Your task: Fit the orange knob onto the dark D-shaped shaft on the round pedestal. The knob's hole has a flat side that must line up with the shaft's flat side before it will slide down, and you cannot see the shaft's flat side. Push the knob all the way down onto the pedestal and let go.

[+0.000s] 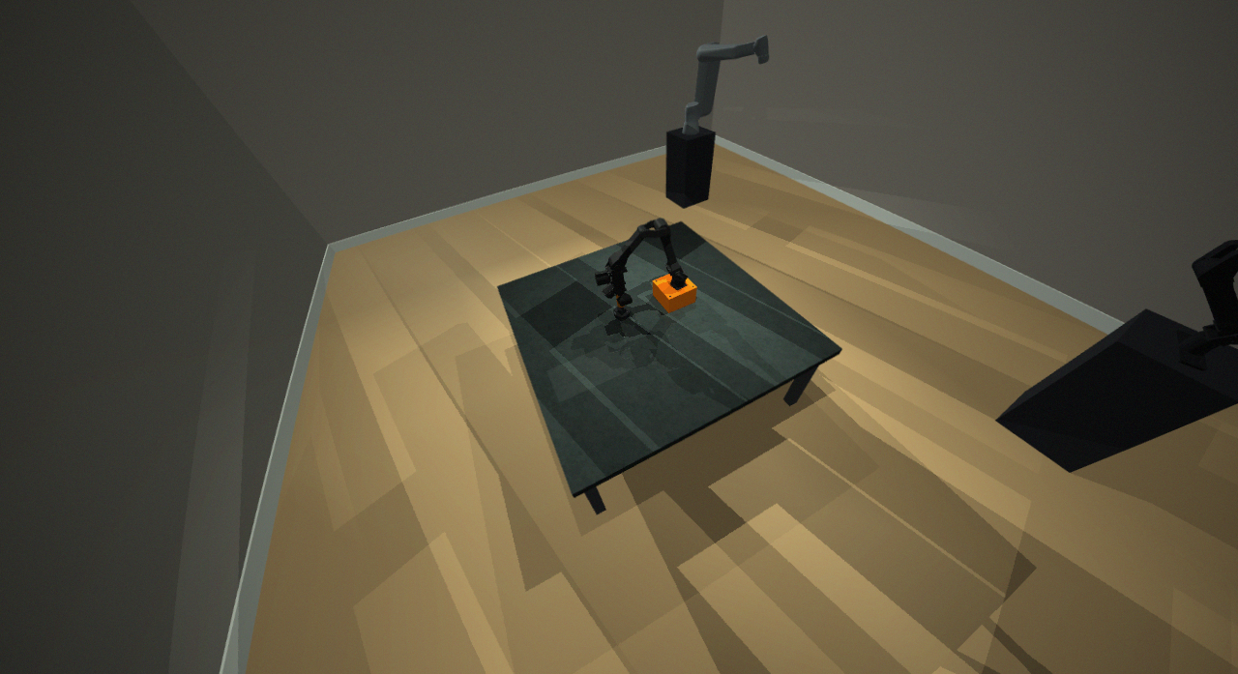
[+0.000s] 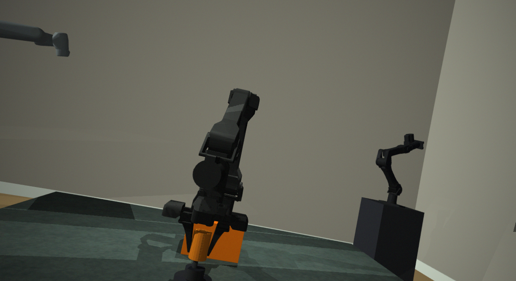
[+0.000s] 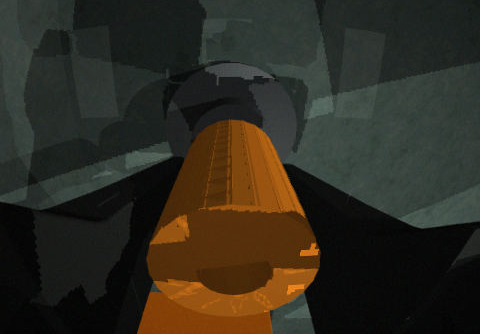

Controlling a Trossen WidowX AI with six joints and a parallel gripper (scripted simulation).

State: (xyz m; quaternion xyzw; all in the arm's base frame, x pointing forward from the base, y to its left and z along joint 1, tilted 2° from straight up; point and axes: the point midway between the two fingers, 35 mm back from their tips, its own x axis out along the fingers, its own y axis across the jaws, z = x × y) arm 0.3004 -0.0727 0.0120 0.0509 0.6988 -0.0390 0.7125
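Now: the orange knob 2 cm above my gripper tip. From my gripper tip the other things lie so: round dark pedestal 4 cm below.
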